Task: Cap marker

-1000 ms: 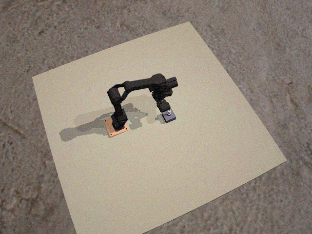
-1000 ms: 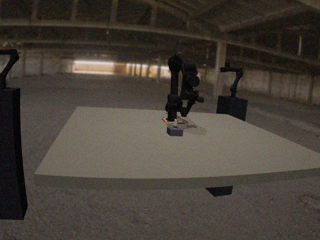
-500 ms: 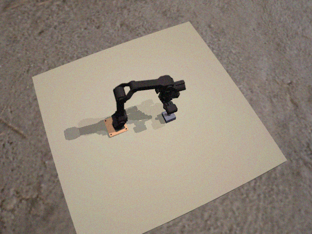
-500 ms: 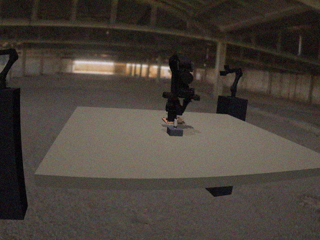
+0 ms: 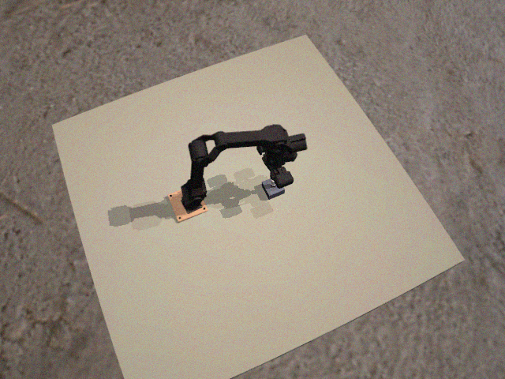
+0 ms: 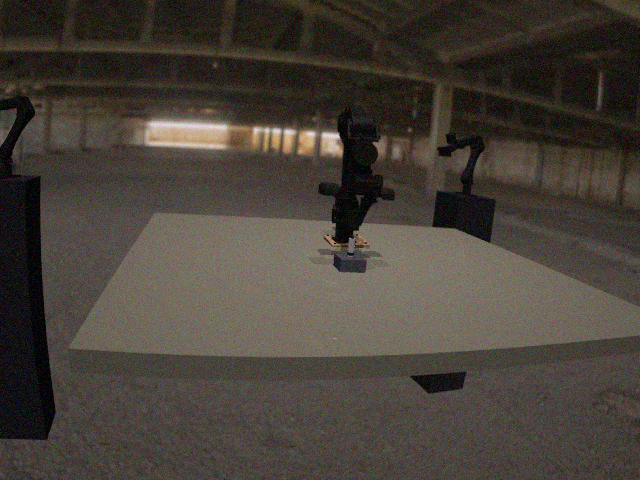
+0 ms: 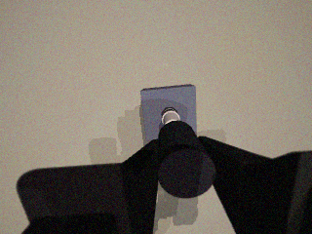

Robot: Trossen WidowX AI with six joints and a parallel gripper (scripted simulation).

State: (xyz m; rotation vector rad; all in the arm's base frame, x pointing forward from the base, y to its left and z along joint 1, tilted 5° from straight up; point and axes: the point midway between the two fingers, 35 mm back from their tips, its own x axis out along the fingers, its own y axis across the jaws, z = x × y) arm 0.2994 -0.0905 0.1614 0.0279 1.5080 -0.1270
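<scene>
Right now my gripper tip is 100 mm above the holder block. Also, from my gripper tip: dark marker cap 10 mm above.
</scene>
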